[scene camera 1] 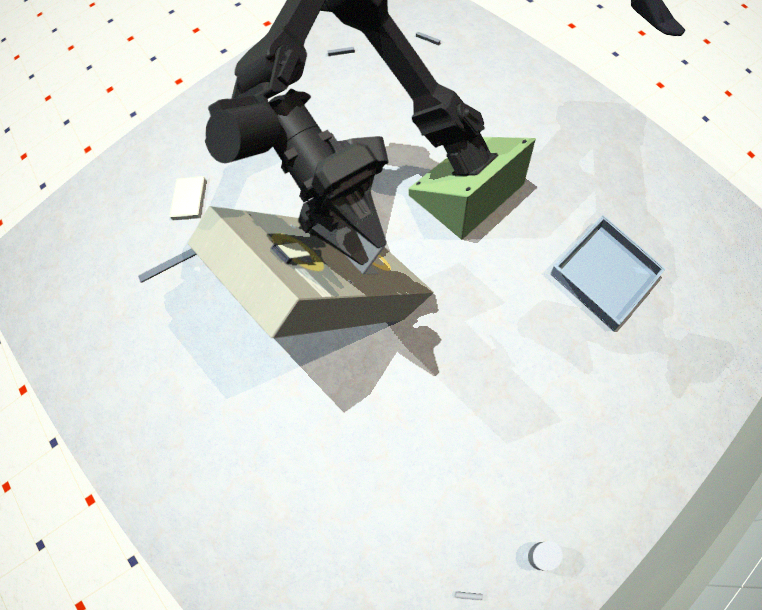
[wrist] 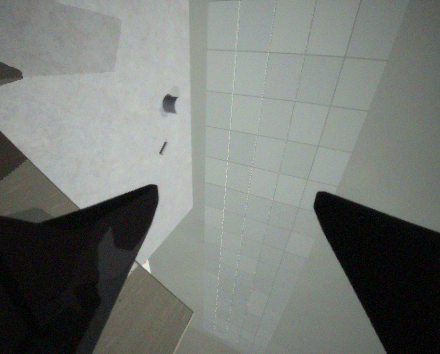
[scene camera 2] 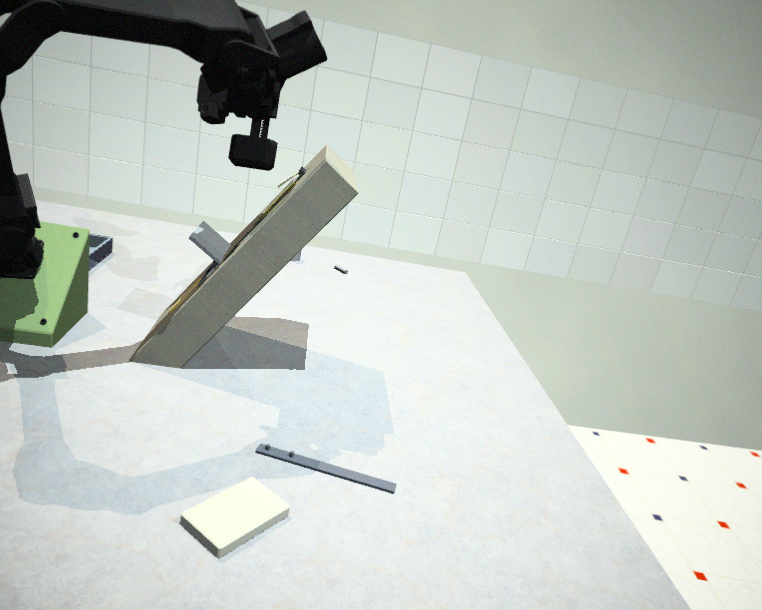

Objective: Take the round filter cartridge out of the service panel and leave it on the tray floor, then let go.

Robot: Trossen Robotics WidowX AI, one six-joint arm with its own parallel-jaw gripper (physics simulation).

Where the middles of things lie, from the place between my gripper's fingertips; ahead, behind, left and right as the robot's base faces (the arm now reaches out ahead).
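Labels:
My hand is some way to the right of the blue-grey tray [scene camera 1: 607, 271] and well past it, and it is also far above it. Going by their middles, the tray is the nearest to my hand of the things named here. As for the cream pad [scene camera 2: 222, 523], it is 50 cm to the right of my hand, 2 cm ahead of it and 33 cm below it.

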